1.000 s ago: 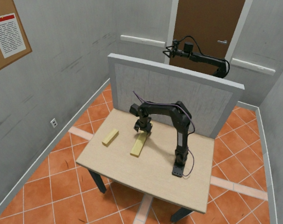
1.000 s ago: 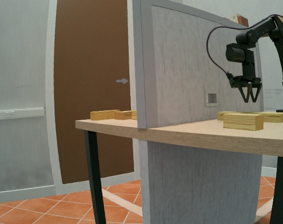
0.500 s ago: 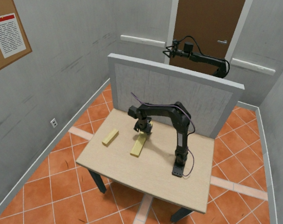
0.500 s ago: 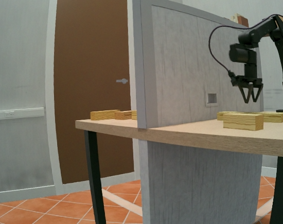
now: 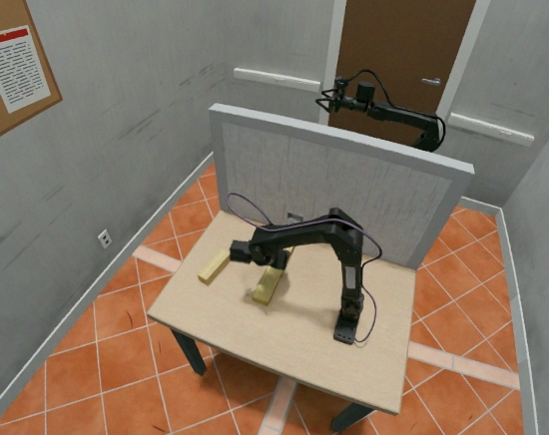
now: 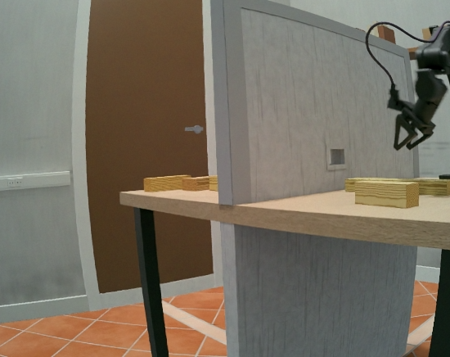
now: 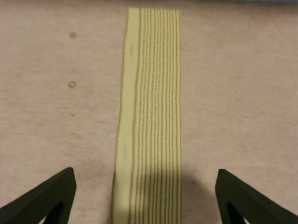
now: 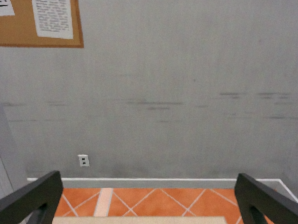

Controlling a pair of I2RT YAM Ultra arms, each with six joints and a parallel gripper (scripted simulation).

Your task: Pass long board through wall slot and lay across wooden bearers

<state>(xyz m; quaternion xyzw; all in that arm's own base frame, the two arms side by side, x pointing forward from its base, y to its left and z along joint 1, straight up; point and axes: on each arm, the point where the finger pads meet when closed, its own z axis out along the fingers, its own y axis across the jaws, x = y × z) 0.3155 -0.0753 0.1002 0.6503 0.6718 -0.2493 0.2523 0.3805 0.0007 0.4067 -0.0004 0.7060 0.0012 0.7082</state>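
The long board is 100 mm below my left hand and 20 mm to the right of it. Also, from my left hand: wooden offcut (210 mm ahead, 90 mm below, 80 mm to the left).
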